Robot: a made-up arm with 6 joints.
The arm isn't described. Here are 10 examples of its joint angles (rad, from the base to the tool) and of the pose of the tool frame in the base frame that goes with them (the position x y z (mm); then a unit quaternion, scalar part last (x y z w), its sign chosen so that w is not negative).
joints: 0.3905 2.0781 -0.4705 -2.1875 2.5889 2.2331
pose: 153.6 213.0 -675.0 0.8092 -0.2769 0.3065 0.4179
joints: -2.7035 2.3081 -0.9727 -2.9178 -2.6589 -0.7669
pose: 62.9 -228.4 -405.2 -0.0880 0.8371 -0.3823 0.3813
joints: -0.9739 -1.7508 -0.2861 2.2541 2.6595 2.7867
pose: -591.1 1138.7 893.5 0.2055 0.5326 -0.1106 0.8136
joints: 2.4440 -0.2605 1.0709 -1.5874 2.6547 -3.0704
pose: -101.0 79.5 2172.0 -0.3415 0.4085 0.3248 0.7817
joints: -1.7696 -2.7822 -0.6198 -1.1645 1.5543 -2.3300
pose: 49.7 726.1 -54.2 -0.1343 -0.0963 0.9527 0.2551
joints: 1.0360 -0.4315 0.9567 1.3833 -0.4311 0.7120
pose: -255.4 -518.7 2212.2 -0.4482 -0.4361 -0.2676 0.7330
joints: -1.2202 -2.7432 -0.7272 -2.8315 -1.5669 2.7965
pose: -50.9 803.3 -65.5 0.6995 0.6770 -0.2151 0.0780
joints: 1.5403 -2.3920 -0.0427 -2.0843 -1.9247 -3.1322
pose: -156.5 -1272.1 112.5 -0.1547 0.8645 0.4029 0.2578
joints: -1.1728 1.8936 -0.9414 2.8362 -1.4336 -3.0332
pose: 340.8 -221.2 -481.1 0.2543 0.6034 -0.4932 0.5727
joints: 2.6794 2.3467 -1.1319 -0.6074 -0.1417 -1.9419
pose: 10.6 214.5 -196.6 -0.3168 -0.1342 -0.3146 0.8847
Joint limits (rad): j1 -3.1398..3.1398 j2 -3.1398..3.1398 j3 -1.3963..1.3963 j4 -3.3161..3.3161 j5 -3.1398..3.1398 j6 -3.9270..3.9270
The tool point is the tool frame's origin. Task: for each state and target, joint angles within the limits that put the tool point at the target. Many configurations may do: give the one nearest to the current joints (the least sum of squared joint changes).
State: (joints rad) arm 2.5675 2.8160 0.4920 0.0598 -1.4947 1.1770
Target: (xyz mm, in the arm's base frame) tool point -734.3 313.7 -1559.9
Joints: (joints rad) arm 3.0376 2.4489 0.8254 0.1762 -1.4947 1.1770
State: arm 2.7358 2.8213 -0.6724 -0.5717 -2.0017 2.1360
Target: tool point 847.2 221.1 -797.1
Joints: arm 3.1398 3.1378 -0.1035 -0.3777 -2.0017 2.1360
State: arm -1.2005 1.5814 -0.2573 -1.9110 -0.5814 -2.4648
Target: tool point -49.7 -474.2 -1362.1
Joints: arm -1.7203 2.2990 0.5105 -1.6606 -0.5814 -2.4648
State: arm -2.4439 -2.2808 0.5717 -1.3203 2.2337 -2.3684
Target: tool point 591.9 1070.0 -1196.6
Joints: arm -2.1400 -2.8252 0.8972 -1.2383 2.2337 -2.3684
